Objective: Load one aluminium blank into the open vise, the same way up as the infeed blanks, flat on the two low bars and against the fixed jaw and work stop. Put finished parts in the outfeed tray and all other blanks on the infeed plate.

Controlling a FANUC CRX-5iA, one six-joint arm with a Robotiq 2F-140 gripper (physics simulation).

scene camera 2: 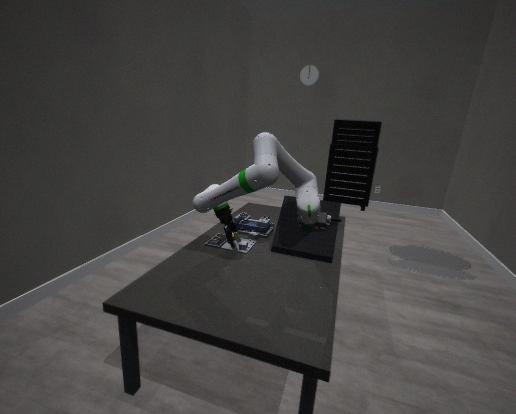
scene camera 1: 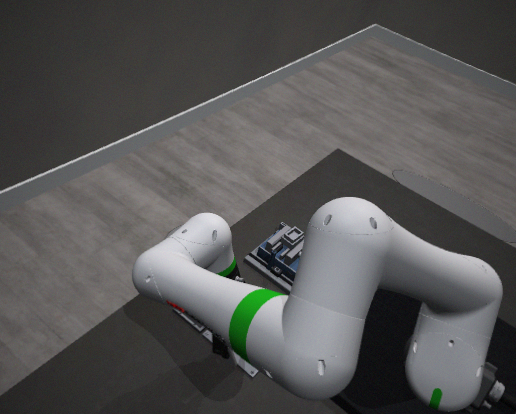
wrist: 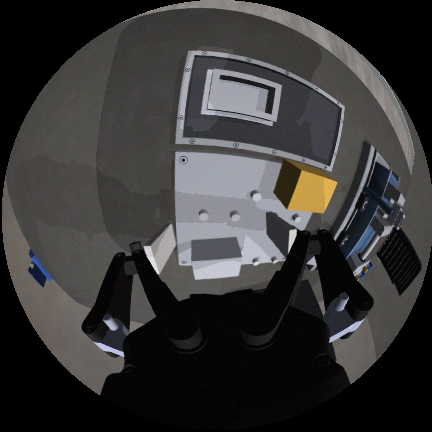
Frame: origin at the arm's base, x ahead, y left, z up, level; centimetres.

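Where they show: gripper, fingertip midpoint: (scene camera 2: 237,246) (wrist: 219,228); arm's base, origin of the base link: (scene camera 2: 309,220).
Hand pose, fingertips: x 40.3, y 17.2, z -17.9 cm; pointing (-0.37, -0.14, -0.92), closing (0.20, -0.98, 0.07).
Note:
Things, the pixels of their top centre, and the offset from my fingertips. "spot": a spot on its surface instead. Level surfaces: height alone.
- aluminium blank, middle of its top: (wrist: 216,269) dx -3.8, dy +0.4, dz +3.5 cm
- pale infeed plate, middle of its top: (wrist: 251,224) (scene camera 2: 239,244) dx +0.6, dy -4.1, dz -0.1 cm
- part with a rectangular pocket, middle of its top: (wrist: 247,93) dx +15.1, dy -0.1, dz +3.2 cm
- outfeed tray, surface spot: (wrist: 180,125) spot: dx +11.9, dy +4.6, dz +0.3 cm
- blue vise, middle of its top: (wrist: 381,243) (scene camera 1: 307,251) (scene camera 2: 251,217) dx +1.9, dy -31.9, dz +9.0 cm
- yellow block, middle of its top: (wrist: 314,194) dx +7.4, dy -8.8, dz +3.5 cm
- dark table, its level: dz -0.9 cm
In the wrist view an aluminium blank (wrist: 216,256) with a dark grey face and a light face stands at the near edge of the pale infeed plate (wrist: 220,172). My gripper (wrist: 219,228) (scene camera 2: 235,247) is open over that plate. Its light finger pads stand on either side of the blank, with a visible gap on each side. A part with a rectangular pocket (wrist: 235,97) lies in the outfeed tray (wrist: 180,125). The blue vise (wrist: 367,225) (scene camera 1: 287,265) (scene camera 2: 252,225) is at the right in the wrist view. The arm hides part of it in scene camera 1.
Several round pegs stand on the infeed plate. A yellow block (wrist: 307,190) shows near the plate's right corner in the wrist view. A black base slab (scene camera 2: 300,247) carries the arm on the dark table (scene camera 2: 225,300). A black slatted unit (scene camera 2: 352,162) stands behind.

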